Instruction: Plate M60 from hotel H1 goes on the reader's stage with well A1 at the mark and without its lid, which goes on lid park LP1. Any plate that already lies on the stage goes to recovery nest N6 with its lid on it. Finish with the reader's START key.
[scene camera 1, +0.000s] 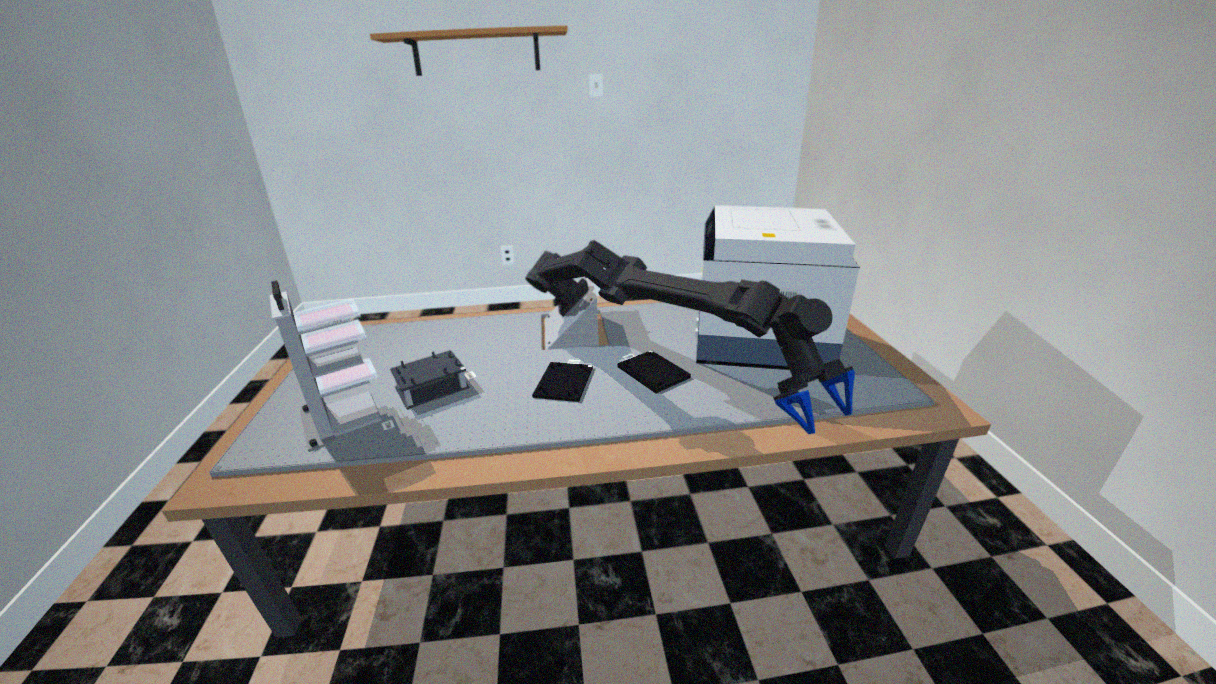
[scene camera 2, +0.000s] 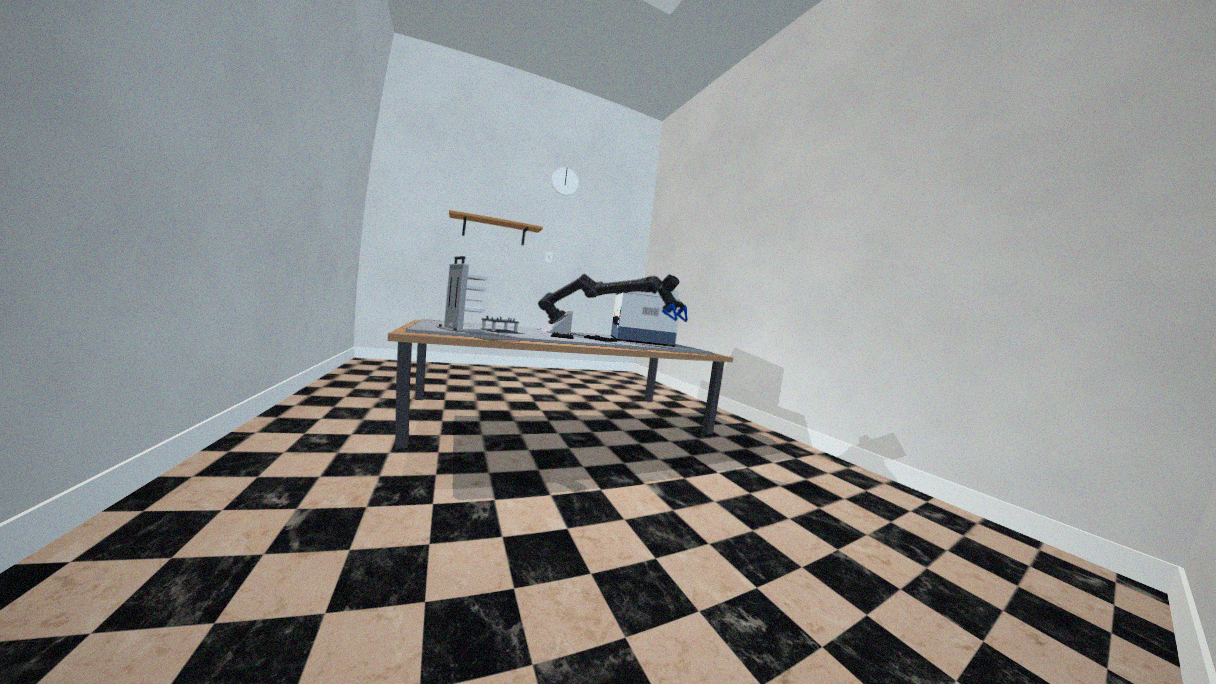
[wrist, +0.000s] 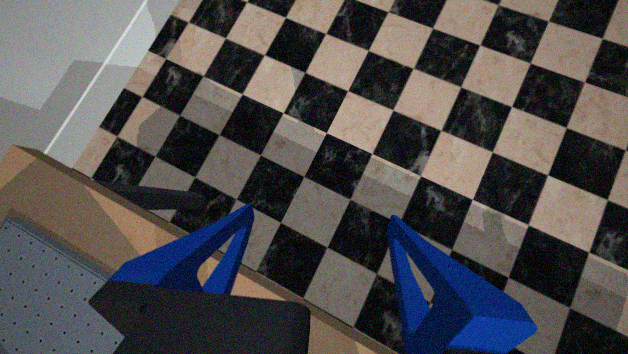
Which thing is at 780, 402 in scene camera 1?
My gripper.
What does my gripper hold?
Nothing.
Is my gripper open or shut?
Open.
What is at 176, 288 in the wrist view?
My gripper.
